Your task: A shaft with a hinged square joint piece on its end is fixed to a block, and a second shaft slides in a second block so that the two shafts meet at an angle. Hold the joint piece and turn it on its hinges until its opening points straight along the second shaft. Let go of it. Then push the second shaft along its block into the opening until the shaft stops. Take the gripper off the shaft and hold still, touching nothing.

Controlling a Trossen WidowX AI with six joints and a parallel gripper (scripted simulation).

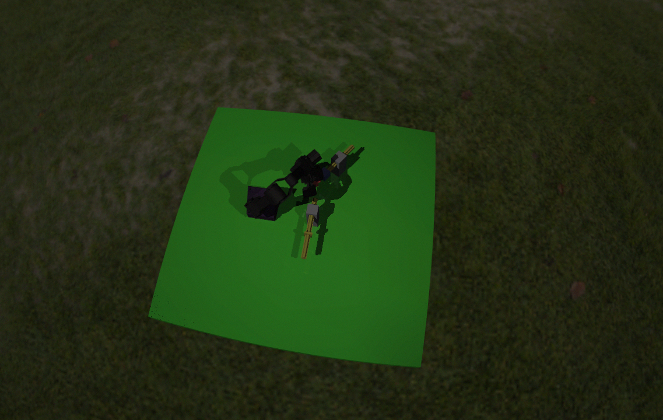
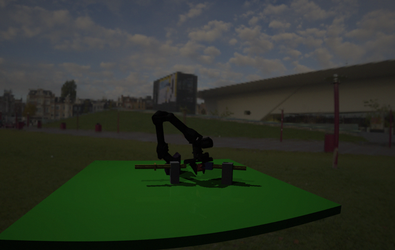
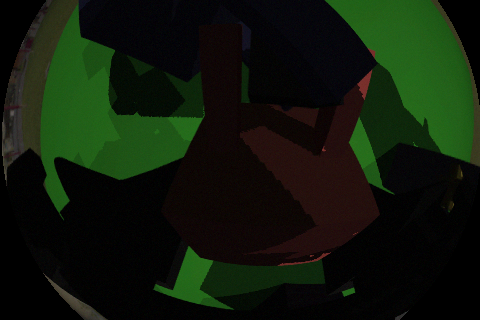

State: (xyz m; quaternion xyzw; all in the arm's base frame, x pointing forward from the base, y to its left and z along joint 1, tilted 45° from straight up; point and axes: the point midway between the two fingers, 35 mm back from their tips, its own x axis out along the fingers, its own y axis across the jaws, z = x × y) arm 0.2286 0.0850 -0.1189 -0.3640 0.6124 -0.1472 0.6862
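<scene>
Now: gripper tip 50 mm below the red square joint piece.
</scene>
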